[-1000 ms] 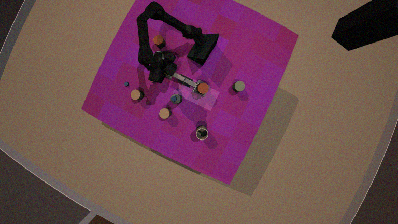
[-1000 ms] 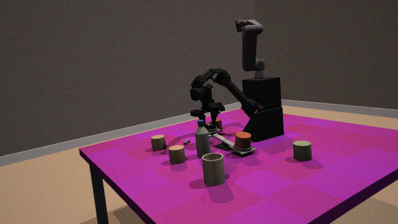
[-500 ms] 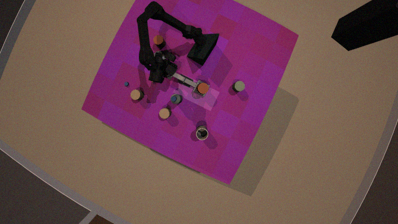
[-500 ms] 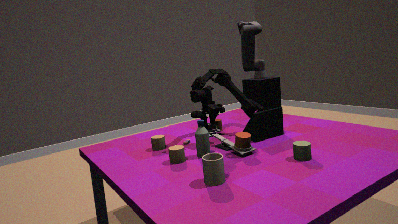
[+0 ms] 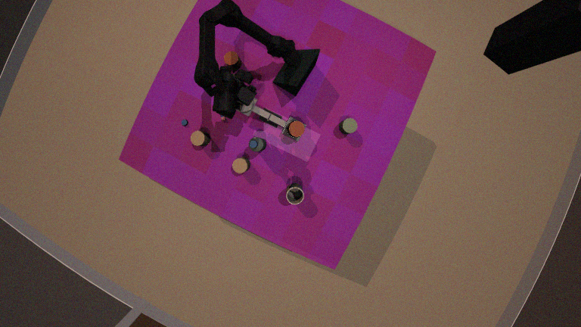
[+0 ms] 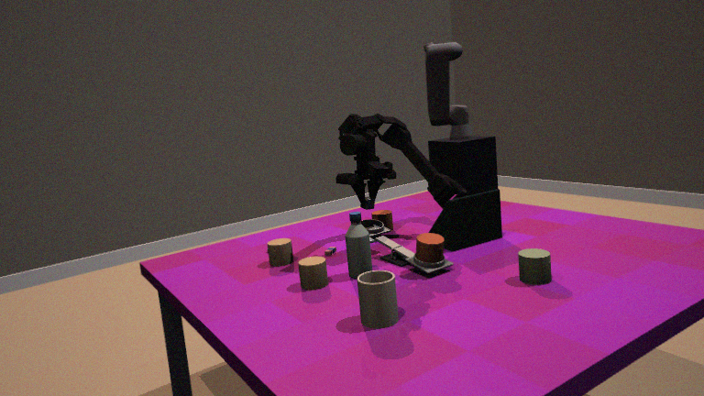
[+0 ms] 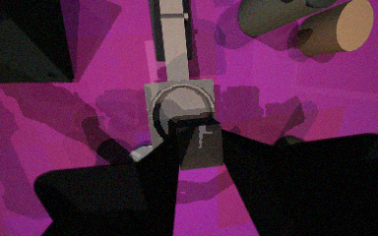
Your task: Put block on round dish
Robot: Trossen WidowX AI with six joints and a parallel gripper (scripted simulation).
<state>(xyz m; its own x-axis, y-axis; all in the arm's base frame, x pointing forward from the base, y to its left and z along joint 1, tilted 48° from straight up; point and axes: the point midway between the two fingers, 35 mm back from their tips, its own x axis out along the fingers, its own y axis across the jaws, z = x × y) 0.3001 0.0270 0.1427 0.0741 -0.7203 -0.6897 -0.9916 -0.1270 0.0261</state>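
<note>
My gripper tip is 14 cm above the round dish, 13 cm to the left of it and 6 cm past it. The rest, counted from my gripper tip: striped piece: 14 cm below, 10 cm ahead, 9 cm to the right; dark grey block: 1 cm above; grey bottle: 15 cm to the left, 12 cm ahead, 3 cm below.
</note>
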